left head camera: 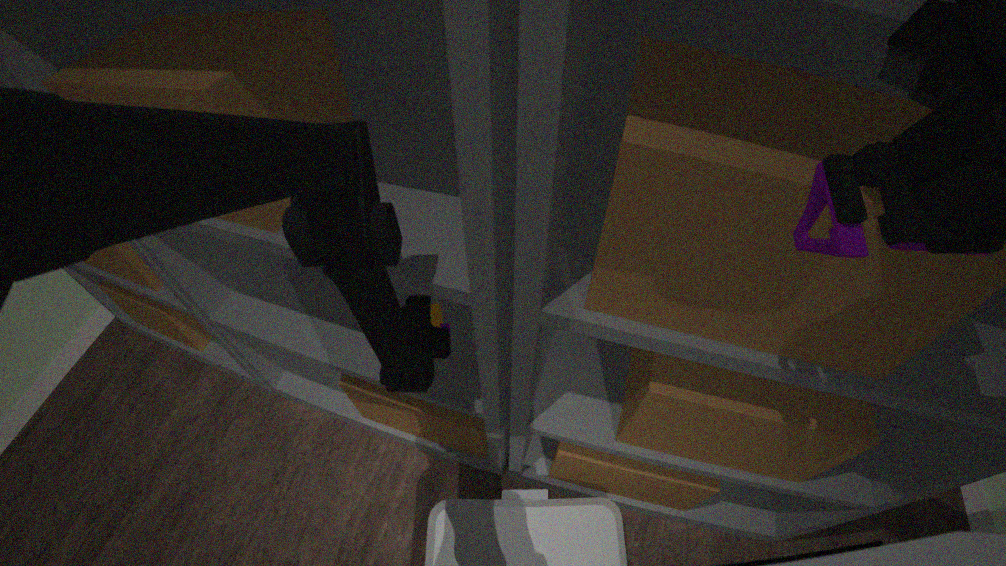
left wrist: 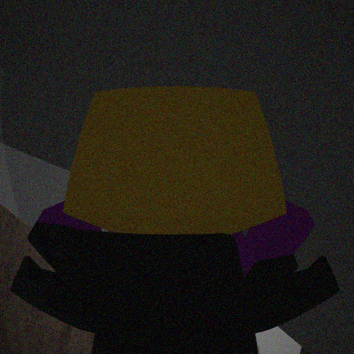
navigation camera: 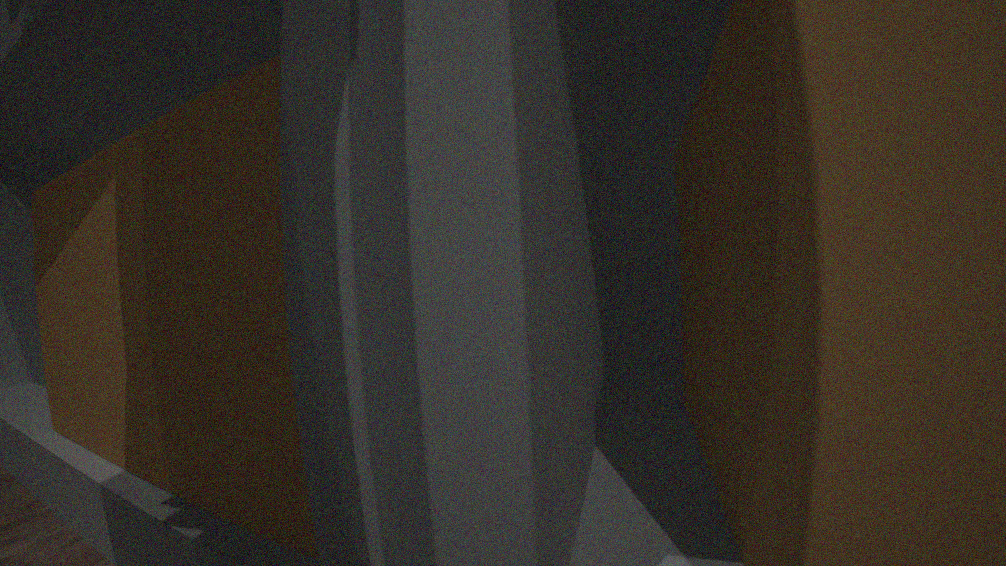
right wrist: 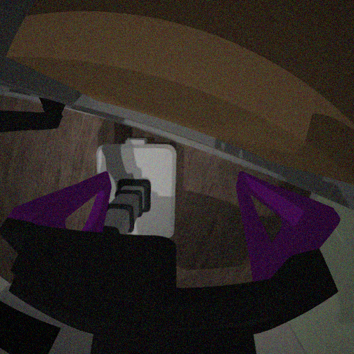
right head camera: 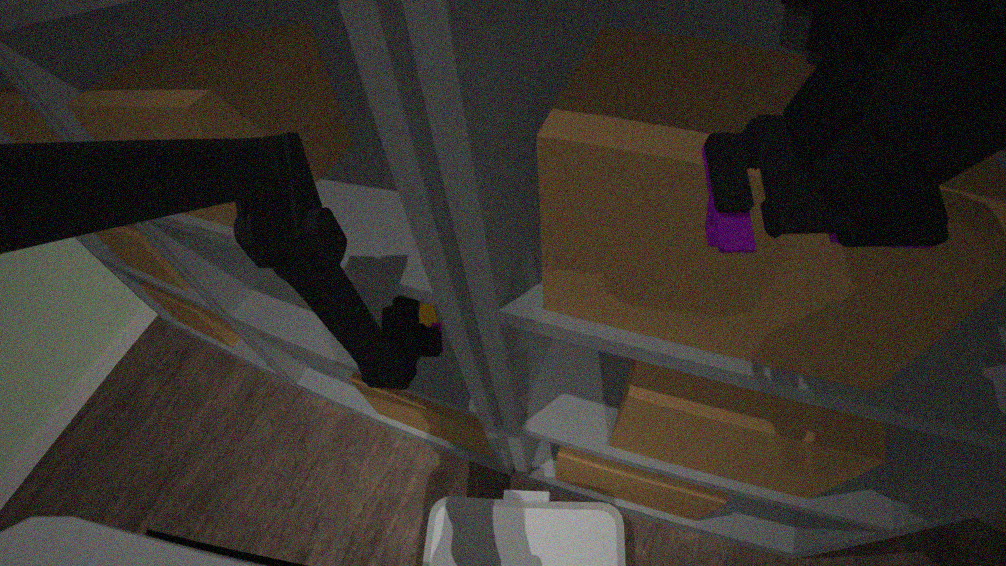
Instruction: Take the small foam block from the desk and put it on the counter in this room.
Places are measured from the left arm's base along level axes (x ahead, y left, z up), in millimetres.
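Pixels of known places: right gripper, between the fingertips: (left head camera: 843,241) (right head camera: 771,234).
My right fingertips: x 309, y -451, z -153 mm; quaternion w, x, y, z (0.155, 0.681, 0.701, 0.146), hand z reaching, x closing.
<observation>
Ahead of a thing's pixels: the offset from my right fingertips to its middle. "spot": to the spot under its first point. Level surfaces: height alone.
The yellow-orange foam block {dz -575, dx +295, dy +450 mm} (left head camera: 436,314) (right head camera: 427,313) (left wrist: 175,160) is between the fingers of my left gripper (left head camera: 441,326) (right head camera: 434,325) and fills the middle of the left wrist view. The left gripper is shut on it, in front of the grey shelving, left of its upright posts in the left head camera view. My right gripper (right wrist: 173,178) is open, its purple fingers wide apart with no object between them. It is at the upper right of both head camera views, in front of a large brown box. The desk and the counter cannot be made out in these views.
Grey shelving (left head camera: 540,232) (right head camera: 450,232) (navigation camera: 464,281) stands close in front, holding brown boxes {spot: dz -94, dx +89, dy +70 mm} (left head camera: 703,239) (right head camera: 633,232) (navigation camera: 914,281). The robot's pale base (left head camera: 562,535) (right head camera: 569,535) (right wrist: 159,175) stands on the brown wooden floor {dz -1257 mm} (left head camera: 211,436) (right head camera: 260,436). A pale green wall (right head camera: 63,309) shows at the left.
</observation>
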